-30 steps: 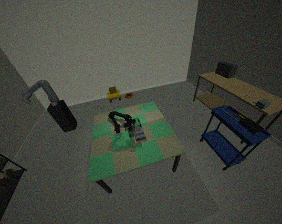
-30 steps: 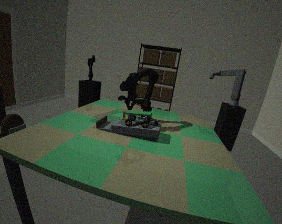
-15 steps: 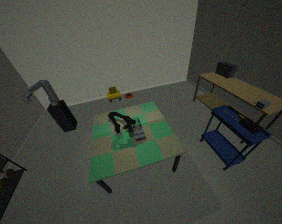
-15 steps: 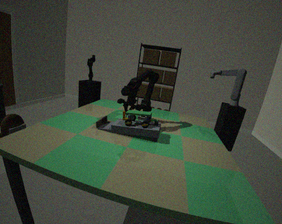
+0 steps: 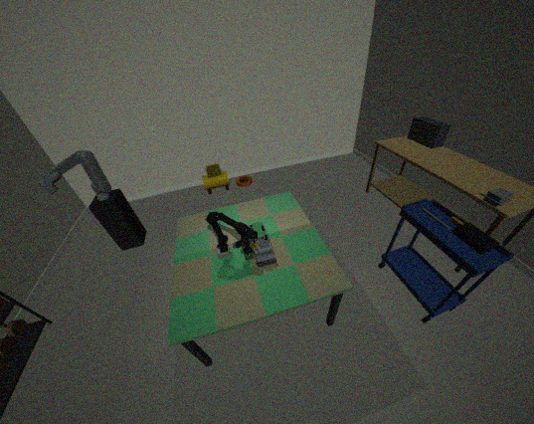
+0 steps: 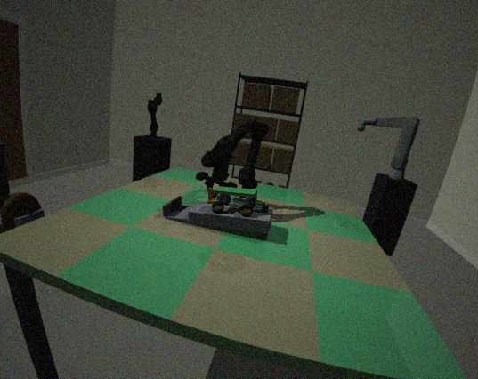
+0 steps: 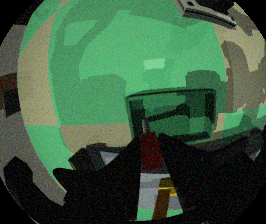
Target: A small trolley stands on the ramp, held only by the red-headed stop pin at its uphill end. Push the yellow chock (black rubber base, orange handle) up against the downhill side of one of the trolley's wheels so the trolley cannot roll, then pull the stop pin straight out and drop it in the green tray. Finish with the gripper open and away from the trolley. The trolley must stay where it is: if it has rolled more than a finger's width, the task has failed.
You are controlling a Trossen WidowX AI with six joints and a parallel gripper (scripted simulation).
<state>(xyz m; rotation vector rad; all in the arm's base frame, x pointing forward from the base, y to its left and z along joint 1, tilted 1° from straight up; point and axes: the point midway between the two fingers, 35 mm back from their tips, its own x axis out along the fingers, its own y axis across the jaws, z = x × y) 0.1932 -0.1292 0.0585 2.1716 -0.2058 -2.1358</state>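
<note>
The dark green tray is 30 mm to the left of my gripper tip and 60 mm below it. The rest, counted from my gripper tip: red-headed stop pin (right at my gripper tip); yellow chock (70 mm ahead, 30 mm to the left, 30 mm above); grey ramp (130 mm ahead, 130 mm to the left, 10 mm below).
</note>
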